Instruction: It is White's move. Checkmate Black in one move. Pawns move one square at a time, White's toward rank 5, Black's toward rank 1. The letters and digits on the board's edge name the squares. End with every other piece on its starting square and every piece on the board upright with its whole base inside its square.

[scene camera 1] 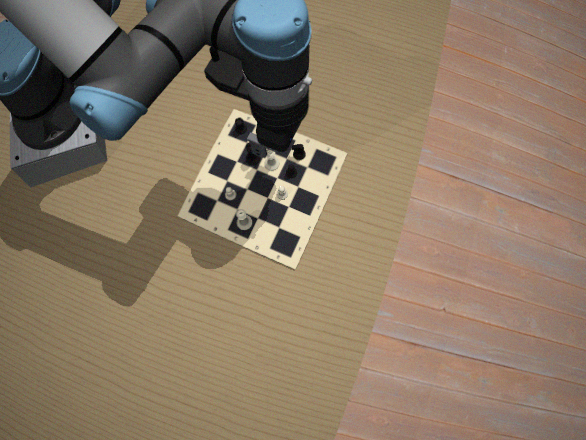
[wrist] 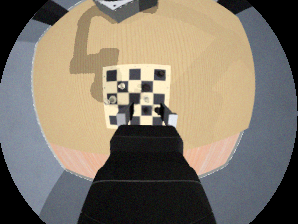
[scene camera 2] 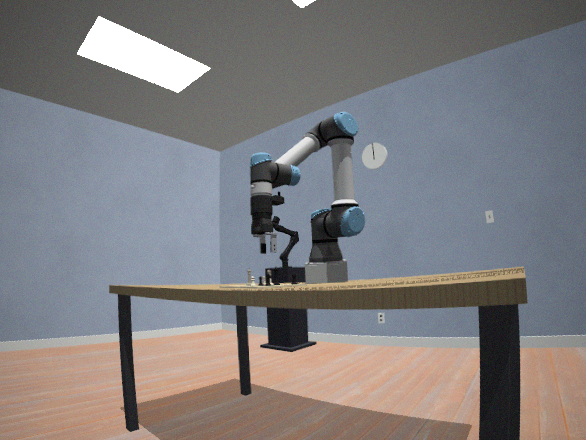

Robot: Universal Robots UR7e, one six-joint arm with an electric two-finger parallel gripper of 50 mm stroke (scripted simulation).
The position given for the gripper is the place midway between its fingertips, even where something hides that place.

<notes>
In view: the gripper (scene camera 1: 267,138) and a chessboard (scene camera 1: 281,229).
The chessboard is seen too in the wrist view (wrist: 134,76). The gripper shows as well in the wrist view (wrist: 146,108) and in scene camera 2 (scene camera 2: 268,252).
</notes>
